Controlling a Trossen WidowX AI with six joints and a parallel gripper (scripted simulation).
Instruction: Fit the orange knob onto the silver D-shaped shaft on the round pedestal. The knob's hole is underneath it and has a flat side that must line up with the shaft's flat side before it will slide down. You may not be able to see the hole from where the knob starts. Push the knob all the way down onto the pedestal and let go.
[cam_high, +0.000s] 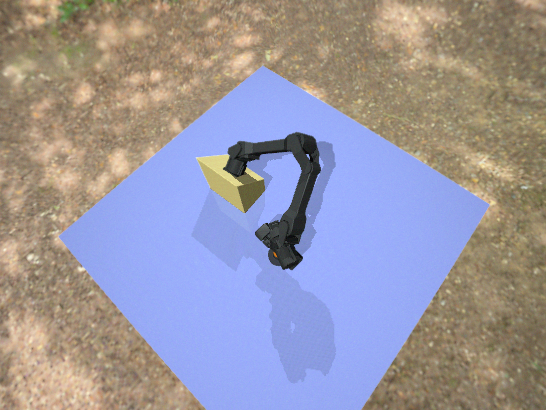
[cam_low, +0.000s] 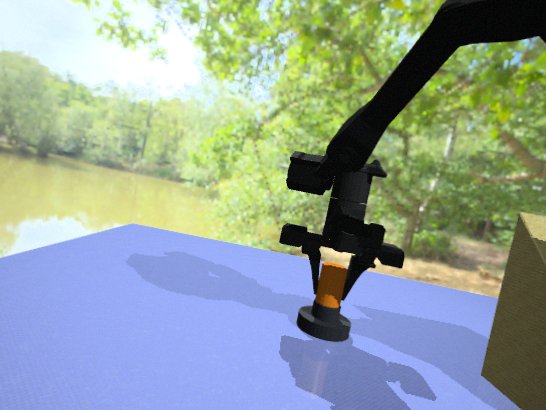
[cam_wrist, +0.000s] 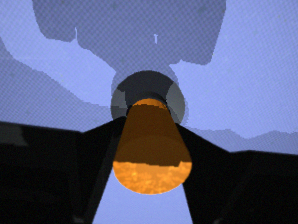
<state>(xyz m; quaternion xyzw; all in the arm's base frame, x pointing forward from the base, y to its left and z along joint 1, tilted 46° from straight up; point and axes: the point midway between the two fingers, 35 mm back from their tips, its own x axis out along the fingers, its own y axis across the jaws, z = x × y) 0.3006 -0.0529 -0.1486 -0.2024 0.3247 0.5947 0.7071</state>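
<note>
Right now the round pedestal is 2 cm below my gripper tip. The rest, counted from my gripper tip: orange knob: 3 cm above.
</note>
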